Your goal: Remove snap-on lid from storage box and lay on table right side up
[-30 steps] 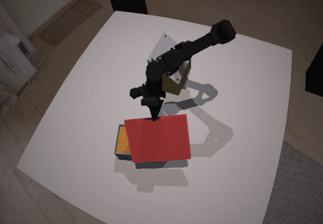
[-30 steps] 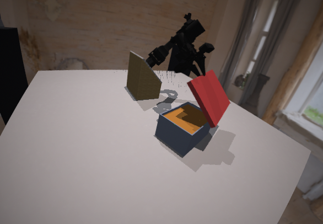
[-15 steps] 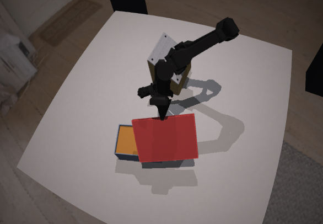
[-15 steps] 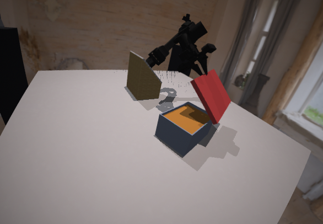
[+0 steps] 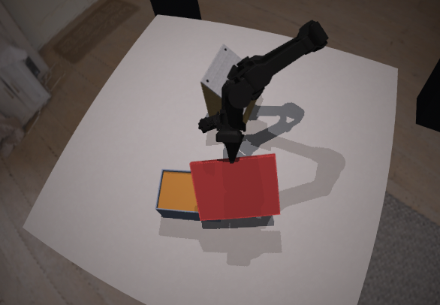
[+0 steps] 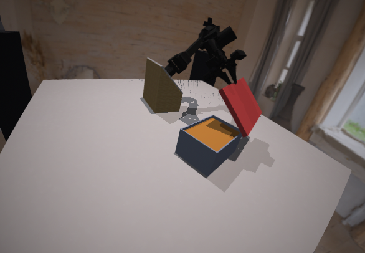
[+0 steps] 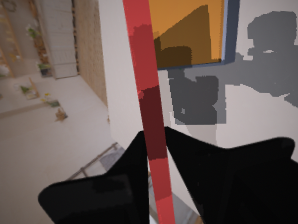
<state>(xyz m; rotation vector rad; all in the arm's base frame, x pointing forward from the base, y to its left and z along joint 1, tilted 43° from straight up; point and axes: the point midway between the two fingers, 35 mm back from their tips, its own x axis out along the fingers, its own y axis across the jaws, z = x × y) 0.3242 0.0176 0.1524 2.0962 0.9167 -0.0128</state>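
Right now my gripper tip is 6 cm short of the red lid, 5 cm above it and 3 cm to the right of it. From my gripper tip the other things lie so: grey-blue storage box 19 cm below, 13 cm to the right, 9 cm ahead.
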